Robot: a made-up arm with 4 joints.
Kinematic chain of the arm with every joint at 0, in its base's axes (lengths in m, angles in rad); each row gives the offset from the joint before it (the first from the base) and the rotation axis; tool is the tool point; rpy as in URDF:
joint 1: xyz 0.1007 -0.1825 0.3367 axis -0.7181 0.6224 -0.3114
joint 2: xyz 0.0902 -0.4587 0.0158 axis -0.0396 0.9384 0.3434
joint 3: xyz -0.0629 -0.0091 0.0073 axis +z
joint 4: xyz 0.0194 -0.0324 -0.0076 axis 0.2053 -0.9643 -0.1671
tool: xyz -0.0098 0.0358 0.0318 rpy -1.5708 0 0
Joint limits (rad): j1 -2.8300..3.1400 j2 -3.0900..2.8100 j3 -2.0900..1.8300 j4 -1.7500..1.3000
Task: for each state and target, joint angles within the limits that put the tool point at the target. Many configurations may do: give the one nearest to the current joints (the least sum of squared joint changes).
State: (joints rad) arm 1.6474 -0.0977 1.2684 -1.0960
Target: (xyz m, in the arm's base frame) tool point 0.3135 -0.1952 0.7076
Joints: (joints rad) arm 2.2378 -0.3388 1.7827 -1.2631
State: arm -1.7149 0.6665 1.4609 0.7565
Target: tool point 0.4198 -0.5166 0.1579
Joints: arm -1.3090 0.9675 1.4566 0.5337
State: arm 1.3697 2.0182 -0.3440 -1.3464
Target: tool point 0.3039 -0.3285 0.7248
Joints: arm 1.8462 1.3453 0.4770 -1.5831
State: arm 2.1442 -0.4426 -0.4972 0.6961
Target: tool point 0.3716 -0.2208 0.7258
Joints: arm 2.1875 0.2072 -0.3342 0.1993
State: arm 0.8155 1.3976 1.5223 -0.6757
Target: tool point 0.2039 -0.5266 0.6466
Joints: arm 0.9215 1.5033 1.4440 -0.7272
